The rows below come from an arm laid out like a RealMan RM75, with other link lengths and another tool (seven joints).
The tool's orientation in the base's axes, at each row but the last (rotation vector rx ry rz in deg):
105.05 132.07 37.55
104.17 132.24 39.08
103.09 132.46 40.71
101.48 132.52 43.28
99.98 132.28 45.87
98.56 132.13 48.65
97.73 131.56 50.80
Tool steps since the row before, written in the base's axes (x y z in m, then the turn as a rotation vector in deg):
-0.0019 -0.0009 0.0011 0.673 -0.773 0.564
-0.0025 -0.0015 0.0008 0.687 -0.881 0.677
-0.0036 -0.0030 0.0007 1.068 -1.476 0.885
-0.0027 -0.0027 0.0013 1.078 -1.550 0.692
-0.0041 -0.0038 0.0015 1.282 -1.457 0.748
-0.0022 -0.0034 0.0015 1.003 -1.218 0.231
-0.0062 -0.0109 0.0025 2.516 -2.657 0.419
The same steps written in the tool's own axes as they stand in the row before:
-0.0002 -0.0014 -0.0019 -0.814 0.701 -0.463
-0.0006 -0.0022 -0.0020 -0.900 0.743 -0.588
-0.0017 -0.0034 -0.0028 -1.529 1.062 -0.797
-0.0015 -0.0022 -0.0030 -1.639 0.968 -0.648
-0.0019 -0.0035 -0.0042 -1.606 1.187 -0.580
-0.0021 -0.0017 -0.0034 -1.404 0.732 -0.187
-0.0073 -0.0057 -0.0088 -3.195 1.822 -0.193

